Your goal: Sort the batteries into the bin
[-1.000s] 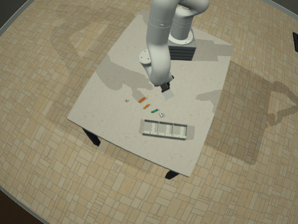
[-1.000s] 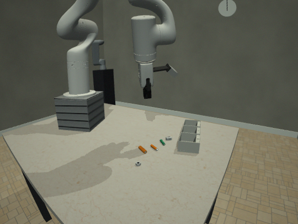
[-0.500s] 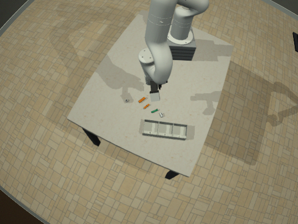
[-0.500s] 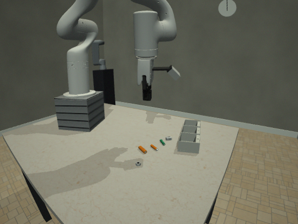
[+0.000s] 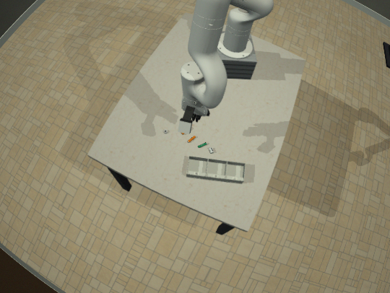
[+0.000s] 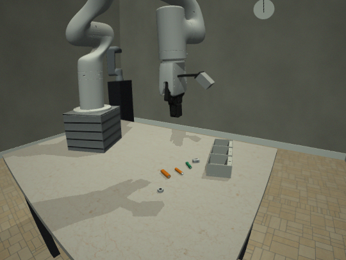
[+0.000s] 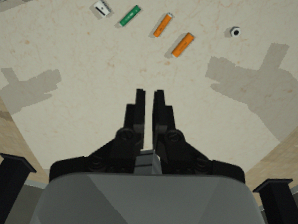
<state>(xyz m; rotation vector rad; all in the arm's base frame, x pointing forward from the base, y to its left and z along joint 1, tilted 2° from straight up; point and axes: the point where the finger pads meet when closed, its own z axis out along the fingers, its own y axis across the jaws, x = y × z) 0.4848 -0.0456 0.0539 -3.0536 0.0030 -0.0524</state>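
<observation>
My gripper is now 190 mm above the grey bin, 140 mm to the right of it and 120 mm short of it. From my hand the other things lie so: green battery: 210 mm below, 50 mm to the left, 20 mm ahead; then thin orange battery: 210 mm below, 10 mm to the right, 10 mm ahead; then thick orange battery: 210 mm below, 40 mm to the right, 20 mm behind.
</observation>
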